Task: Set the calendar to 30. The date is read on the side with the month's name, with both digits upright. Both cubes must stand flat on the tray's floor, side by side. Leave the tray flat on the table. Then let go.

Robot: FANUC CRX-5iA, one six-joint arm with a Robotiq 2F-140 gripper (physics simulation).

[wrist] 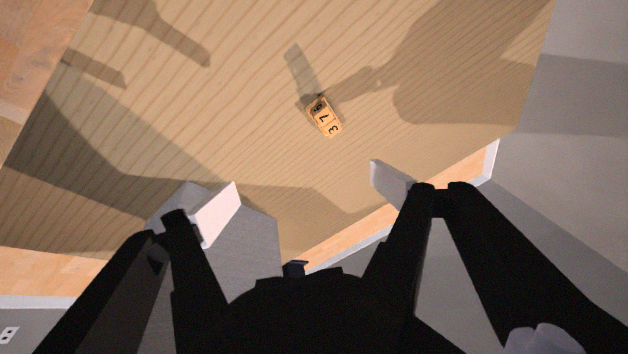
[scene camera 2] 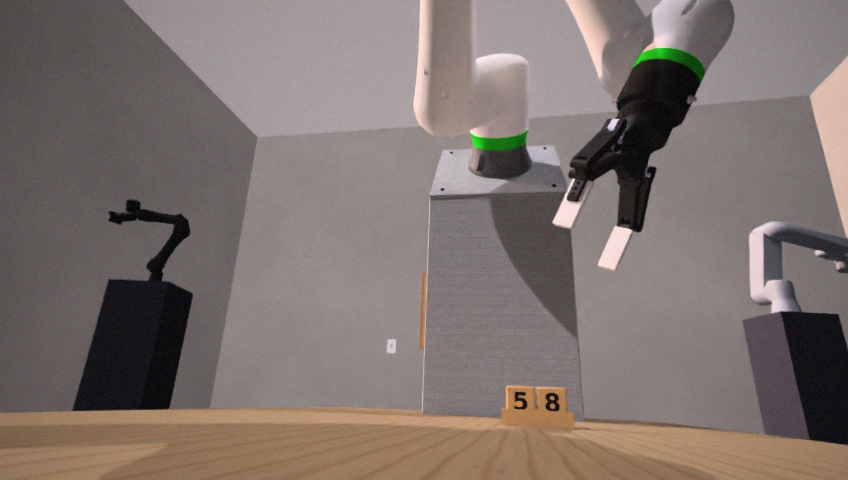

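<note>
In scene camera 2, a wooden cube (scene camera 2: 520, 399) shows an upright 5 and the cube (scene camera 2: 551, 400) to its right shows an upright 8. They stand side by side in the wooden tray (scene camera 2: 537, 418), which rests flat on the table. No month's name can be read on the tray side in view. In the wrist view, one cube (wrist: 324, 118) has a 7 on top and a 6 or 9 on its side; the other cube (wrist: 333, 130) has a 3 on top. My gripper (scene camera 2: 585, 245) (wrist: 304, 182) is wide open and empty, high above the table and away from the cubes.
The wooden table (scene camera 2: 357, 452) (wrist: 240, 100) carries shadows of the arm. The grey pedestal (scene camera 2: 499, 285) of the arm stands behind the tray. A black arm on a dark stand (scene camera 2: 121, 344) is at the left, and a white arm on another stand (scene camera 2: 779, 368) is at the right.
</note>
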